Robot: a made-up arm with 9 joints.
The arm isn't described. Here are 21 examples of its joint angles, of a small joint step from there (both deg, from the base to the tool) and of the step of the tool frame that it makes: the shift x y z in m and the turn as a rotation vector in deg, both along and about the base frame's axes.
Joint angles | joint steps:
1: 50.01 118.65 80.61 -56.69 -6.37 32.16 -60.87 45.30 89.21 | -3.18 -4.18 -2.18 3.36 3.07 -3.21 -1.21 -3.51 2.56
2: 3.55 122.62 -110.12 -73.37 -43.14 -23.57 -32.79 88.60 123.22 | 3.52 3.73 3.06 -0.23 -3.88 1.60 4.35 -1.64 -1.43
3: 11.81 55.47 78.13 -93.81 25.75 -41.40 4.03 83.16 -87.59 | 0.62 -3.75 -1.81 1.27 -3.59 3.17 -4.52 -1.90 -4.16
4: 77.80 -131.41 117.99 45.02 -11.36 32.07 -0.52 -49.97 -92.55 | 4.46 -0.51 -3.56 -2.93 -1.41 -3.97 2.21 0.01 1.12
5: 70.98 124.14 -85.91 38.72 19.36 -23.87 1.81 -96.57 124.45 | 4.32 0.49 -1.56 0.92 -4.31 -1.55 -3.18 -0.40 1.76
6: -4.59 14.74 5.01 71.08 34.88 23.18 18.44 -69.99 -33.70 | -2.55 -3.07 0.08 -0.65 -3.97 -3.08 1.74 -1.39 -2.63
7: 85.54 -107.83 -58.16 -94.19 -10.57 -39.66 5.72 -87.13 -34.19 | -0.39 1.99 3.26 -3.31 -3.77 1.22 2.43 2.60 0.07
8: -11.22 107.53 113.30 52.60 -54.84 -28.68 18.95 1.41 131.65 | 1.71 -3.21 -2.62 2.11 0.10 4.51 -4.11 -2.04 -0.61
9: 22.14 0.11 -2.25 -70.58 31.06 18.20 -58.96 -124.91 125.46 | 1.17 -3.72 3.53 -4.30 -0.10 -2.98 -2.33 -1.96 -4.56
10: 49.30 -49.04 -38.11 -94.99 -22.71 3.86 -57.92 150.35 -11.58 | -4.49 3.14 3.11 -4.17 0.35 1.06 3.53 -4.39 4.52
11: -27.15 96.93 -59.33 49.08 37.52 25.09 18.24 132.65 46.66 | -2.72 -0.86 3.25 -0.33 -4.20 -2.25 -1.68 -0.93 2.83
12: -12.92 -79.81 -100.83 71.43 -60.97 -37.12 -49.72 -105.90 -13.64 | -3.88 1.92 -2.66 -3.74 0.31 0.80 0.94 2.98 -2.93
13: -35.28 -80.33 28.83 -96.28 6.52 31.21 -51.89 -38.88 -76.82 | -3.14 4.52 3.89 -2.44 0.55 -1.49 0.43 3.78 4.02
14: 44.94 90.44 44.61 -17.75 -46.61 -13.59 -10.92 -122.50 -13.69 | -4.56 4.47 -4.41 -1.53 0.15 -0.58 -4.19 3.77 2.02
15: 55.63 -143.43 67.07 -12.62 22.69 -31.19 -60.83 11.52 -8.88 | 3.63 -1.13 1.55 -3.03 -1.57 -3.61 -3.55 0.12 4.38
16: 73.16 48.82 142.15 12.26 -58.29 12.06 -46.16 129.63 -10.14 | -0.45 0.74 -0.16 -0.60 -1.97 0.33 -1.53 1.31 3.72
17: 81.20 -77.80 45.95 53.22 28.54 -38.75 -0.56 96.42 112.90 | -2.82 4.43 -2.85 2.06 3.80 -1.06 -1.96 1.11 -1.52
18: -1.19 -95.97 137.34 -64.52 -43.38 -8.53 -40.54 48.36 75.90 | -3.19 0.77 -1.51 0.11 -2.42 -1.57 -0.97 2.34 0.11
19: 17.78 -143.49 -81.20 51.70 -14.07 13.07 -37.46 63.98 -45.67 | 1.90 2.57 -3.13 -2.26 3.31 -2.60 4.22 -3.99 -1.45
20: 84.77 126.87 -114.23 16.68 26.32 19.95 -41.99 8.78 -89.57 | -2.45 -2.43 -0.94 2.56 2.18 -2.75 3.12 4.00 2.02
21: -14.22 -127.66 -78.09 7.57 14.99 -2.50 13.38 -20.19 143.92 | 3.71 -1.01 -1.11 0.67 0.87 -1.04 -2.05 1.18 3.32
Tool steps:
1: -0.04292 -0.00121 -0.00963 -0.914 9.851 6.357
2: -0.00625 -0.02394 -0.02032 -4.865 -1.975 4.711
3: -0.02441 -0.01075 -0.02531 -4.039 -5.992 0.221
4: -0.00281 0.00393 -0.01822 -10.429 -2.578 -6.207
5: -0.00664 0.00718 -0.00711 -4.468 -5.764 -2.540
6: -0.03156 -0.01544 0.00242 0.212 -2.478 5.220
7: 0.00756 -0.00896 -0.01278 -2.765 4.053 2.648
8: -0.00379 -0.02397 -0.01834 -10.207 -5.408 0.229
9: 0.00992 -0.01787 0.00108 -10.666 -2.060 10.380
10: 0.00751 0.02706 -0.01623 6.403 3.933 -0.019
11: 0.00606 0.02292 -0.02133 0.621 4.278 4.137
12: 0.01224 -0.01008 -0.01601 8.255 3.179 2.157
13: 0.01048 -0.00446 -0.00578 -2.420 -3.866 -4.824
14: 0.01335 0.02387 0.02905 3.998 0.826 4.090
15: 0.00586 0.00710 0.02705 -6.837 -1.362 7.033
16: 0.00678 0.01509 -0.00335 2.354 1.710 -2.108
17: -0.00514 0.02898 -0.07315 4.710 -4.593 -5.490
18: 0.00233 -0.01136 -0.00823 0.451 4.341 -1.372
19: -0.00054 0.04824 0.00559 0.043 -0.222 -6.013
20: -0.00283 0.03161 0.00455 -3.807 5.084 0.778
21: -0.00767 0.00245 0.01233 -2.325 -2.907 4.437
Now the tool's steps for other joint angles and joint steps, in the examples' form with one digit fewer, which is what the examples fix.
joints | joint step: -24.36 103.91 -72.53 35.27 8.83 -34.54 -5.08 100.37 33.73 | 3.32 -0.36 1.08 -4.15 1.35 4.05 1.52 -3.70 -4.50
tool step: -0.0003 0.0250 -0.0100 1.27 -4.97 -3.16
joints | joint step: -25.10 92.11 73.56 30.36 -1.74 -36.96 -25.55 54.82 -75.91 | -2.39 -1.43 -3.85 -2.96 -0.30 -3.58 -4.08 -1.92 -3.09
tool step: -0.0040 0.0256 0.0365 7.78 -2.73 2.67
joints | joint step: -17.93 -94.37 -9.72 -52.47 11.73 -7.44 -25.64 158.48 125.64 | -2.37 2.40 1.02 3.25 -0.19 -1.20 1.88 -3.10 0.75
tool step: -0.0212 -0.0231 -0.0122 0.98 5.13 -5.38
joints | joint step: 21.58 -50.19 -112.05 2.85 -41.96 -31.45 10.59 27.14 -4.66 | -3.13 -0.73 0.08 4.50 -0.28 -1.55 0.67 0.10 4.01
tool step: 0.0106 -0.0091 0.0260 -2.08 1.78 2.94
